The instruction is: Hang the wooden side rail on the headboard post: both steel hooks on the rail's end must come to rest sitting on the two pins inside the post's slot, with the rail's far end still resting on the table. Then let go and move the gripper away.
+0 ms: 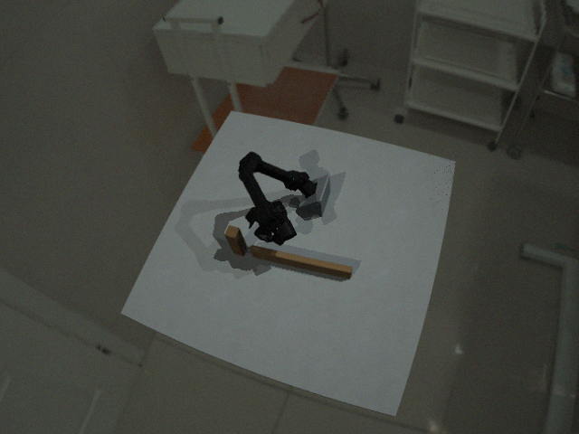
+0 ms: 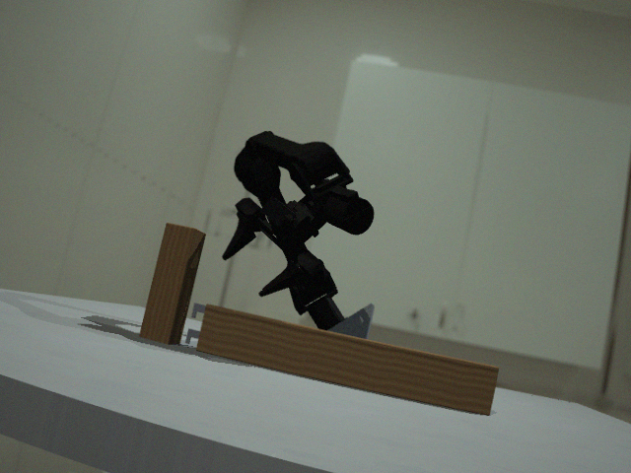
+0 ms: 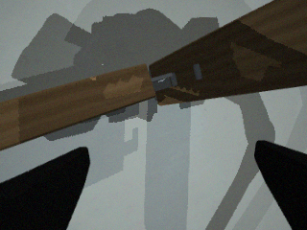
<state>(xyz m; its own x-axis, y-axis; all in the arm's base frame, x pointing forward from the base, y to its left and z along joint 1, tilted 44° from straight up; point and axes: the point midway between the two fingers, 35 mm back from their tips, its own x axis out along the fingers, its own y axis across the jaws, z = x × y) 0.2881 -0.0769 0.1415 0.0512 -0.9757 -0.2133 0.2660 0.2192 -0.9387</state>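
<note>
The wooden headboard post lies 3 cm ahead of my gripper tip, 10 cm to the right of it and 4 cm below it.
</note>
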